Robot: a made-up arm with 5 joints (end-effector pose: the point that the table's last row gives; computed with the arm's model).
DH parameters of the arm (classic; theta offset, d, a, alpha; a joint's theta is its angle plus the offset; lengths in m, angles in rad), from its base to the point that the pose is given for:
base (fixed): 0 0 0.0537 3.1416
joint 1: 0 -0.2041 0.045 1.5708
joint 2: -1.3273 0 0.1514 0
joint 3: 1.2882 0 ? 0
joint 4: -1.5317 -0.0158 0 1.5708
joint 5: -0.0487 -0.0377 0 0
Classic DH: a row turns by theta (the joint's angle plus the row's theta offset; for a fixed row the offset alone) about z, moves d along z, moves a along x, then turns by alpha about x.
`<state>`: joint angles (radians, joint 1 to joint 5).
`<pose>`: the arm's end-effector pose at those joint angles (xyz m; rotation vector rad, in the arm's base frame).
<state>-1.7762 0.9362 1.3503 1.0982 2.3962</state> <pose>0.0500 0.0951 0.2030 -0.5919 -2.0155 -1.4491</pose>
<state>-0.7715 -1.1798 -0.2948 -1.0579 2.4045</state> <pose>-0.0090 -0.0831 0.4024 1.9786 1.9521 1.4500</pose>
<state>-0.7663 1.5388 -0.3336 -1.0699 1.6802</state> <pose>0.2554 0.1722 0.0872 -0.7416 -1.6061 1.8877</pose>
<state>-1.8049 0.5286 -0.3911 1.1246 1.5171</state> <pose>0.0114 0.2456 0.2681 -0.0777 0.4574 -2.9755</pose>
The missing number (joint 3, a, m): 0.0871
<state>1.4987 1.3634 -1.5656 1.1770 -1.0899</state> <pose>0.0597 -0.3024 0.1882 -0.1440 -0.7912 -2.5355</pose>
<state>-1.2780 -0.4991 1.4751 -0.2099 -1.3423</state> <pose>0.0935 0.0773 0.2543 0.7827 -0.1885 -0.1068</pose>
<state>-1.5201 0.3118 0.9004 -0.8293 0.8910</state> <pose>0.0793 0.1925 0.2384 0.4903 -1.3908 2.0202</pose>
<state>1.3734 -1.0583 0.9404 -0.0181 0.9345</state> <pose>0.0496 -0.0602 0.3267 -1.5554 -0.7345 -0.3623</pose>
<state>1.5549 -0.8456 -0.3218 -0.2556 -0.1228</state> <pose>0.0378 0.0039 0.4475 -1.9395 -2.3419 -0.1711</pose>
